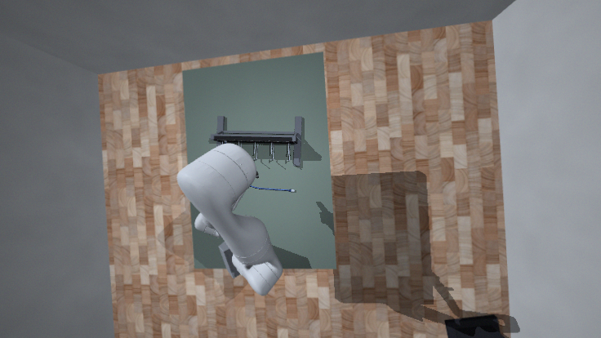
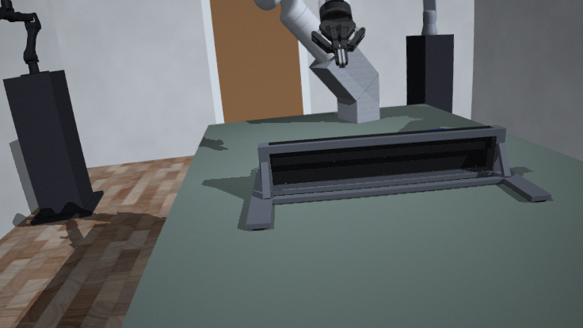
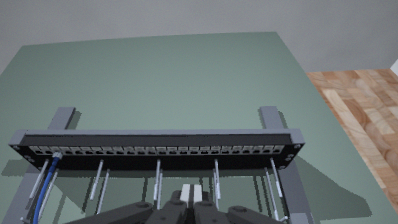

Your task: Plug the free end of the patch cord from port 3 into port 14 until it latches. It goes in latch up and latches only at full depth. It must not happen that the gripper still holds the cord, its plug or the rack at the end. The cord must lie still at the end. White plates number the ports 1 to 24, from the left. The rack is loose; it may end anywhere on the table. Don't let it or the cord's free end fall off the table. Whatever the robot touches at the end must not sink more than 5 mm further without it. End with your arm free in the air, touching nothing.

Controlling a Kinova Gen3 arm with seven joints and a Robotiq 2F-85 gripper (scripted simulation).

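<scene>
The plug is 24 cm below my hand, 18 cm behind it and 13 cm to the right of it.
</scene>
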